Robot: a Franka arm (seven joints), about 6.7 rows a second.
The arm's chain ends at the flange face. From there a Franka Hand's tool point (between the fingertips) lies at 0.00 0.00 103.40 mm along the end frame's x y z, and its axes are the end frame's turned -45 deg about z.
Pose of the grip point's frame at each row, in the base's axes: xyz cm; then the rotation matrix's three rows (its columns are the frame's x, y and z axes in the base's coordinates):
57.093 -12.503 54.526; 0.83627 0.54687 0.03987; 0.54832 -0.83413 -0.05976; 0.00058 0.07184 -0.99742
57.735 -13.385 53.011; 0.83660 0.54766 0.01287; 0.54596 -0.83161 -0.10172; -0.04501 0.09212 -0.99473
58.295 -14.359 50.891; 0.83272 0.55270 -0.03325; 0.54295 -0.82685 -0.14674; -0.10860 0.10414 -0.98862
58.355 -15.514 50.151; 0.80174 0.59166 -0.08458; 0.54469 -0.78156 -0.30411; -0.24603 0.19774 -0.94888
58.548 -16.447 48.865; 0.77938 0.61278 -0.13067; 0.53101 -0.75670 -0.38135; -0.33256 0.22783 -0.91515
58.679 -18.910 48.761; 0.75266 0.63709 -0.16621; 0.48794 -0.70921 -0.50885; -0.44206 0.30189 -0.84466
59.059 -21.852 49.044; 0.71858 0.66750 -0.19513; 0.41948 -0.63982 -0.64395; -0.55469 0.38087 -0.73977
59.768 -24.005 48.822; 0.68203 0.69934 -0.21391; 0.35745 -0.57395 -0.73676; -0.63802 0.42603 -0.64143
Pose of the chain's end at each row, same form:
56.681 -11.885 64.839; 0.97803 -0.20464 0.03987; -0.20210 -0.97754 -0.05976; 0.05121 0.05039 -0.99742
57.602 -12.333 63.297; 0.97882 -0.20431 0.01287; -0.20199 -0.97409 -0.10172; 0.03331 0.09697 -0.99473
58.639 -12.842 61.113; 0.97964 -0.19800 -0.03325; -0.20075 -0.96859 -0.14674; -0.00315 0.15043 -0.98862
59.230 -12.370 59.962; 0.98528 -0.14855 -0.08458; -0.16749 -0.93780 -0.30411; -0.03415 0.31379 -0.94888
59.899 -12.504 58.328; 0.98441 -0.11780 -0.13067; -0.15959 -0.91055 -0.38135; -0.07406 0.39626 -0.91515
60.398 -13.648 57.495; 0.98270 -0.08172 -0.16621; -0.15646 -0.84651 -0.50885; -0.09912 0.52605 -0.84466
61.077 -15.194 56.693; 0.98011 -0.03612 -0.19513; -0.15580 -0.74904 -0.64395; -0.12291 0.66154 -0.73977
61.980 -16.387 55.454; 0.97678 0.01224 -0.21391; -0.15309 -0.65860 -0.73676; -0.14990 0.75240 -0.64143

